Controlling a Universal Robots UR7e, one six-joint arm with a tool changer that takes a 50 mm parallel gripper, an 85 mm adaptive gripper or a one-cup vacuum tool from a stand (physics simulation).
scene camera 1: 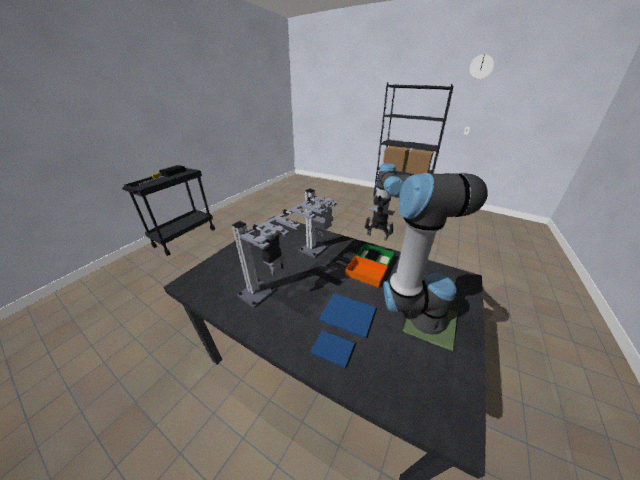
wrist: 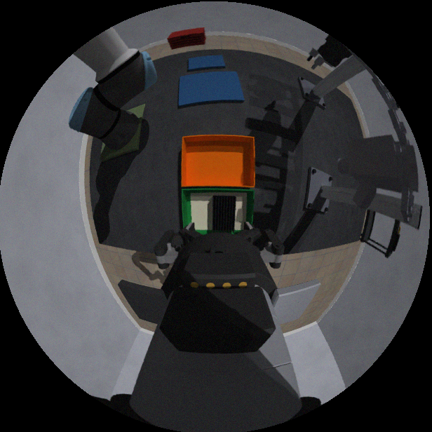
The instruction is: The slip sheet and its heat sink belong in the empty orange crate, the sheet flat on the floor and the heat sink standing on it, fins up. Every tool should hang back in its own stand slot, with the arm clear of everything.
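Frame: origin at the arm's base, x ahead, y left, z up, level; millimetres.
Where they show: arm's base at its link origin: (scene camera 1: 427,319).
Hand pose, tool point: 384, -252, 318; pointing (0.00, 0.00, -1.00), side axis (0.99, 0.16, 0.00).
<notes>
Things, the pixels of their top centre, and the offset from my tool point, as dx, dy, dz. "spot": a spot on its surface instead.
- orange crate at its top centre: (scene camera 1: 366,267) -22, +136, -286
- green crate at its top centre: (scene camera 1: 375,253) -4, -5, -286
- pale slip sheet at a spot on its surface: (scene camera 1: 383,259) spot: -48, -30, -324
- black heat sink at its top centre: (scene camera 1: 372,253) +13, -6, -294
- grey tool at its top centre: (scene camera 1: 323,199) +244, +165, +35
The orange crate (scene camera 1: 368,272) (wrist: 214,169) is empty. The green crate (scene camera 1: 381,249) (wrist: 186,210) stands directly beside it. The pale slip sheet (scene camera 1: 383,259) (wrist: 201,212) lies in the green crate. The black heat sink (scene camera 1: 371,254) (wrist: 224,212) stands on the sheet, with its parallel fins facing up. My gripper (scene camera 1: 378,233) (wrist: 219,229), the adaptive one, is open and empty. It hangs above the green crate, fingers pointing down, its two fingertips spread to either side of the heat sink in the wrist view. The gripper's body hides the near edge of the green crate there.
The tool stand's posts (scene camera 1: 247,266) (scene camera 1: 309,232) rise left of the crates. A tool (scene camera 1: 271,252) hangs at the nearer post, and a grey tool (scene camera 1: 323,219) by the farther one. Two blue mats (scene camera 1: 347,315) (scene camera 1: 333,348) (wrist: 210,89) (wrist: 206,62) lie beyond the orange crate.
</notes>
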